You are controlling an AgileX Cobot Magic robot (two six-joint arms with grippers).
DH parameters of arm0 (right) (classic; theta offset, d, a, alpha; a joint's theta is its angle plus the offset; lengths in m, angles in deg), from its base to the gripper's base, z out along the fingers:
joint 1: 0 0.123 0 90
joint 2: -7.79 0 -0.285 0
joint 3: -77.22 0 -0.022 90
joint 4: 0 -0.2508 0 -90
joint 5: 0 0 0.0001 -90
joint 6: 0 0.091 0 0
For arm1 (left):
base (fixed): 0 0 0 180
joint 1: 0 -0.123 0 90
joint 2: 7.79 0 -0.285 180
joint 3: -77.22 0 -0.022 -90
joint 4: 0 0.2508 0 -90
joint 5: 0 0 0.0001 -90
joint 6: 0 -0.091 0 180
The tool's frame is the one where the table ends.
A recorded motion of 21 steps. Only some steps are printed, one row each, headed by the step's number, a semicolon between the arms.
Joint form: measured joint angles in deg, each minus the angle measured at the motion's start. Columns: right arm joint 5, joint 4, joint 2, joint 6, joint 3, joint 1; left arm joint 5, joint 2, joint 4, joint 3, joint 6, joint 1.
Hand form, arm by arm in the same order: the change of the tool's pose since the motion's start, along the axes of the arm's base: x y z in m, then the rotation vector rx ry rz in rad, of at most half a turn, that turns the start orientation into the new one. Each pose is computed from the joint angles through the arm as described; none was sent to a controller.
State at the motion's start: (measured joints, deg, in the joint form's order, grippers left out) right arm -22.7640 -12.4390 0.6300 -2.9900 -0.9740 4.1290; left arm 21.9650 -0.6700 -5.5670 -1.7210 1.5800 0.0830
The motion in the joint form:
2: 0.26 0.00 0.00 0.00 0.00 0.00; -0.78 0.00 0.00 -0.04 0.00 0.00
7: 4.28 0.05 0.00 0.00 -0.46 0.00; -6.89 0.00 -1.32 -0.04 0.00 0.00
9: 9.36 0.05 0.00 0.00 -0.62 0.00; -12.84 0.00 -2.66 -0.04 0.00 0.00
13: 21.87 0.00 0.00 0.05 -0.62 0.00; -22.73 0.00 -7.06 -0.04 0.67 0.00
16: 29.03 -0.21 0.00 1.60 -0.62 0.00; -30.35 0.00 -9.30 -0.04 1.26 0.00
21: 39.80 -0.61 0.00 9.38 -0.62 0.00; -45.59 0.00 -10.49 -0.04 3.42 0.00
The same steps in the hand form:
2: 0.0001 -0.0001 0.0004 0.0004 -0.0044 -0.0010; 0.0004 0.0001 0.0009 -0.0001 -0.0129 0.0013
7: 0.0021 -0.0012 0.0037 0.0050 -0.0647 -0.0161; 0.0028 0.0005 0.0104 -0.0240 -0.1188 0.0114
9: 0.0040 -0.0028 0.0104 0.0125 -0.1482 -0.0351; 0.0041 0.0012 0.0197 -0.0483 -0.2217 0.0237
13: 0.0054 -0.0069 0.0298 0.0331 -0.3604 -0.0821; 0.0042 0.0035 0.0352 -0.1379 -0.3908 0.0557
16: 0.0043 -0.0095 0.0408 0.0747 -0.4787 -0.1112; 0.0025 0.0067 0.0467 -0.1875 -0.5206 0.0841
21: 0.0000 -0.0136 0.0568 0.2359 -0.6482 -0.1471; -0.0056 0.0134 0.0685 -0.2453 -0.7822 0.1323

